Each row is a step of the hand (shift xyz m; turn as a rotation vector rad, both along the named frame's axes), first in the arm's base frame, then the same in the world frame.
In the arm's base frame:
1: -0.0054 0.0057 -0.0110 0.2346 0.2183 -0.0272
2: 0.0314 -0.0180 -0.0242 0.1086 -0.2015 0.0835
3: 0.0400 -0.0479 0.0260 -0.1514 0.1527 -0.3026
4: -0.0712 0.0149 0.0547 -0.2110 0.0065 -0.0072
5: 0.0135 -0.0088 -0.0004 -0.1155 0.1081 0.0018
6: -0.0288 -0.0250 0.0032 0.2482 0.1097 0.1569
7: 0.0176 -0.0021 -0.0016 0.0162 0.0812 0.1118
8: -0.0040 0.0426 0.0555 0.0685 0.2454 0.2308
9: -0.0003 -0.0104 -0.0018 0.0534 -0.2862 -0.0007
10: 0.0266 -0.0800 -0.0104 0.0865 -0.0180 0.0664
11: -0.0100 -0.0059 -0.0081 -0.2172 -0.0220 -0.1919
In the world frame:
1: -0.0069 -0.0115 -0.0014 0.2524 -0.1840 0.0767
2: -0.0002 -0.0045 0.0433 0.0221 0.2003 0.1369
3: 0.0183 0.0514 0.0399 -0.1936 -0.3144 -0.0381
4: -0.0121 0.0289 -0.0854 -0.1458 -0.0034 -0.1528
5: 0.0048 0.0057 0.0143 -0.0260 -0.0737 -0.1375
6: -0.0302 0.0212 -0.0102 0.3086 0.0210 0.0506
7: 0.0102 -0.0001 0.0146 0.1110 0.0176 -0.0821
8: 0.0479 0.0074 -0.0506 0.2909 -0.0212 -0.1820
9: -0.0062 0.0063 0.0057 -0.1025 0.2055 0.1790
10: -0.0261 0.0501 0.0635 0.0866 0.0562 0.0394
11: -0.0141 -0.0010 -0.0005 -0.2637 -0.1096 -0.0540

